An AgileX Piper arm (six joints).
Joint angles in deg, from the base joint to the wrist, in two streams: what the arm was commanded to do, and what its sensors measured. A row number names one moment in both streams.
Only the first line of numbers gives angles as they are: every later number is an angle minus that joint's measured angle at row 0.
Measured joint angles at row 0:
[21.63 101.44 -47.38 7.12 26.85 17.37]
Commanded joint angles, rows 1 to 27:
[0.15 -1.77 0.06 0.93 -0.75 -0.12]
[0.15 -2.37 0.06 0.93 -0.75 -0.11]
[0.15 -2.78 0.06 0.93 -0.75 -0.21]
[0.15 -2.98 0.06 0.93 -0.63 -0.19]
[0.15 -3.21 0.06 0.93 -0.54 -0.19]
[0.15 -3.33 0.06 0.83 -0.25 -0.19]
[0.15 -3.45 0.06 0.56 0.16 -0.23]
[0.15 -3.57 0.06 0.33 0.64 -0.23]
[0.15 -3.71 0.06 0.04 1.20 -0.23]
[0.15 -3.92 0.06 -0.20 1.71 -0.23]
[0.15 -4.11 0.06 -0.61 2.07 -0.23]
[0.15 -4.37 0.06 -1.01 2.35 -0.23]
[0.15 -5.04 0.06 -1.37 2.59 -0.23]
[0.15 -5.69 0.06 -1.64 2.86 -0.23]
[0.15 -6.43 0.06 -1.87 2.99 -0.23]
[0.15 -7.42 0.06 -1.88 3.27 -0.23]
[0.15 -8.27 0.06 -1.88 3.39 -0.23]
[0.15 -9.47 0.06 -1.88 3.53 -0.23]
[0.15 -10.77 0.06 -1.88 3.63 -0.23]
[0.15 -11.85 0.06 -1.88 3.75 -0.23]
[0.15 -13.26 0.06 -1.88 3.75 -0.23]
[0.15 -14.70 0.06 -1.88 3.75 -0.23]
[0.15 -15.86 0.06 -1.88 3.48 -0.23]
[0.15 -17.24 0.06 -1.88 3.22 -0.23]
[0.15 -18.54 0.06 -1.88 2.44 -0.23]
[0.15 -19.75 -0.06 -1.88 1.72 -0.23]
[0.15 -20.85 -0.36 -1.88 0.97 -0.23]
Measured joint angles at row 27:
[0.00 -16.49 0.08 -1.51 3.23 -0.23]
